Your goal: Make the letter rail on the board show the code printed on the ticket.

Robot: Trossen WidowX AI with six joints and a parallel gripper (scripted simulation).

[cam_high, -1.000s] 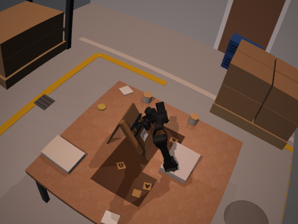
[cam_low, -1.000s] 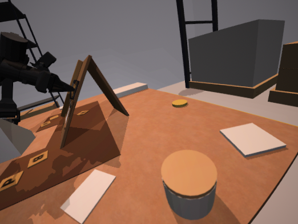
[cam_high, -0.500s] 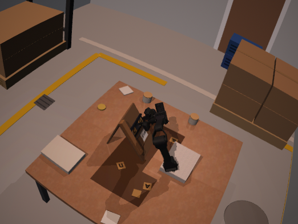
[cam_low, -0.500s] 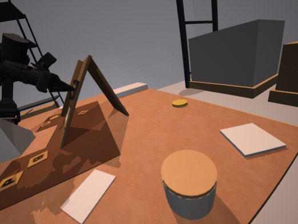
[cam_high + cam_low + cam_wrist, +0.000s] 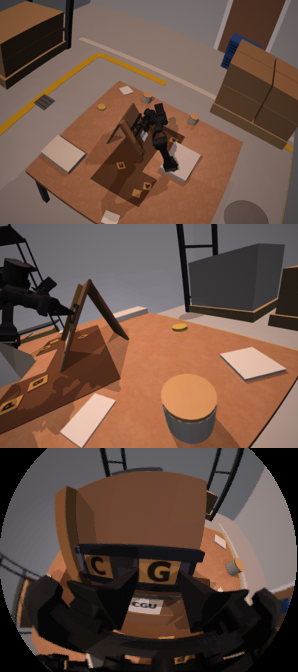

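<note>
Now: gripper tip 80 mm above the white ticket, 60 mm past it and 10 mm to the right of it. The rest, counted from my gripper tip: dark mat 180 mm below, 160 mm behind, 130 mm to the left; then yellow disc 400 mm ahead, 170 mm below, 110 mm to the right; then white card 320 mm to the right, 180 mm below, 20 mm behind.
</note>
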